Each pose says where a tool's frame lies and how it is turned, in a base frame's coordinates. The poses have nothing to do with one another.
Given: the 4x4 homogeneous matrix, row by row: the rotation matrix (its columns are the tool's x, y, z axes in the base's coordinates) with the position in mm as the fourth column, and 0 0 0 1 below. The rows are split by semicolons.
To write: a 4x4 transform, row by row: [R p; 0 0 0 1], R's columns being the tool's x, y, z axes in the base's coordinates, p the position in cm. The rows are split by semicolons. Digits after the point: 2 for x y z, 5 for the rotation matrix.
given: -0.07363, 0.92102, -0.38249, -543.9; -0.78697, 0.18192, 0.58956, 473.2; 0.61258, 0.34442, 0.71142, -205.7; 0, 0, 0, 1
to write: -0.07363, 0.92102, -0.38249, -54.39; -0.78697, 0.18192, 0.58956, 47.32; 0.61258, 0.34442, 0.71142, -20.57; 0, 0, 0, 1
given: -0.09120, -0.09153, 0.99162, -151.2; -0.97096, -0.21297, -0.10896, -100.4; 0.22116, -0.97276, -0.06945, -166.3; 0, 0, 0, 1
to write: -0.09120, -0.09153, 0.99162, -15.12; -0.97096, -0.21297, -0.10896, -10.04; 0.22116, -0.97276, -0.06945, -16.63; 0, 0, 0, 1
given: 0.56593, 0.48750, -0.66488, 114.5; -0.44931, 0.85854, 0.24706, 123.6; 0.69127, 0.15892, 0.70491, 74.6; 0, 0, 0, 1
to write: 0.56593, 0.48750, -0.66488, 11.45; -0.44931, 0.85854, 0.24706, 12.36; 0.69127, 0.15892, 0.70491, 7.46; 0, 0, 0, 1
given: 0.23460, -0.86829, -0.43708, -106.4; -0.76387, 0.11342, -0.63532, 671.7; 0.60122, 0.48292, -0.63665, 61.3; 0, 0, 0, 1
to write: 0.23460, -0.86829, -0.43708, -10.64; -0.76387, 0.11342, -0.63532, 67.17; 0.60122, 0.48292, -0.63665, 6.13; 0, 0, 0, 1
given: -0.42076, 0.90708, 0.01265, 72.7; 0.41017, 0.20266, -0.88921, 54.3; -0.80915, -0.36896, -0.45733, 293.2; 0, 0, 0, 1
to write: -0.42076, 0.90708, 0.01265, 7.27; 0.41017, 0.20266, -0.88921, 5.43; -0.80915, -0.36896, -0.45733, 29.32; 0, 0, 0, 1
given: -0.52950, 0.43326, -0.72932, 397.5; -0.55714, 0.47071, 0.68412, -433.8; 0.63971, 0.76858, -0.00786, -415.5; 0, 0, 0, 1
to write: -0.52950, 0.43326, -0.72932, 39.75; -0.55714, 0.47071, 0.68412, -43.38; 0.63971, 0.76858, -0.00786, -41.55; 0, 0, 0, 1
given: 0.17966, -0.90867, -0.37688, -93.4; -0.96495, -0.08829, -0.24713, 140.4; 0.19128, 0.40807, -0.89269, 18.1; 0, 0, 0, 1
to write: 0.17966, -0.90867, -0.37688, -9.34; -0.96495, -0.08829, -0.24713, 14.04; 0.19128, 0.40807, -0.89269, 1.81; 0, 0, 0, 1
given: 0.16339, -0.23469, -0.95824, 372.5; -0.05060, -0.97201, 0.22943, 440.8; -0.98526, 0.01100, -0.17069, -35.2; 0, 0, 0, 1
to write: 0.16339, -0.23469, -0.95824, 37.25; -0.05060, -0.97201, 0.22943, 44.08; -0.98526, 0.01100, -0.17069, -3.52; 0, 0, 0, 1
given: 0.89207, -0.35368, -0.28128, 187.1; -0.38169, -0.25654, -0.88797, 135.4; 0.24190, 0.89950, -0.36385, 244.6; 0, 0, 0, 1
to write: 0.89207, -0.35368, -0.28128, 18.71; -0.38169, -0.25654, -0.88797, 13.54; 0.24190, 0.89950, -0.36385, 24.46; 0, 0, 0, 1
